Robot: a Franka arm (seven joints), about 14 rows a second.
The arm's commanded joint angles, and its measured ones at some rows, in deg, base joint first. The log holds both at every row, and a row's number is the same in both.
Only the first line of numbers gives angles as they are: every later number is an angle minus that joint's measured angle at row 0.
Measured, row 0: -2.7 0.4 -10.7 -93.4 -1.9 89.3 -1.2
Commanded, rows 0 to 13: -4.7 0.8 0.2 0.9 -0.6 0.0 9.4; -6.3 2.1 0.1 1.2 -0.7 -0.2 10.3; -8.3 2.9 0.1 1.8 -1.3 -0.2 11.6; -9.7 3.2 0.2 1.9 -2.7 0.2 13.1; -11.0 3.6 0.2 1.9 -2.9 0.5 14.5; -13.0 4.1 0.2 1.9 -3.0 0.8 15.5; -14.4 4.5 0.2 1.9 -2.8 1.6 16.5; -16.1 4.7 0.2 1.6 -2.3 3.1 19.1; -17.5 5.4 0.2 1.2 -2.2 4.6 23.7; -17.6 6.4 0.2 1.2 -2.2 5.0 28.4; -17.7 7.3 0.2 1.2 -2.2 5.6 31.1; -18.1 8.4 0.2 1.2 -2.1 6.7 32.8; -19.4 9.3 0.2 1.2 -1.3 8.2 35.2; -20.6 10.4 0.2 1.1 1.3 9.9 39.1
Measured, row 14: -17.9 7.2 -0.4 0.2 -2.1 6.5 30.9
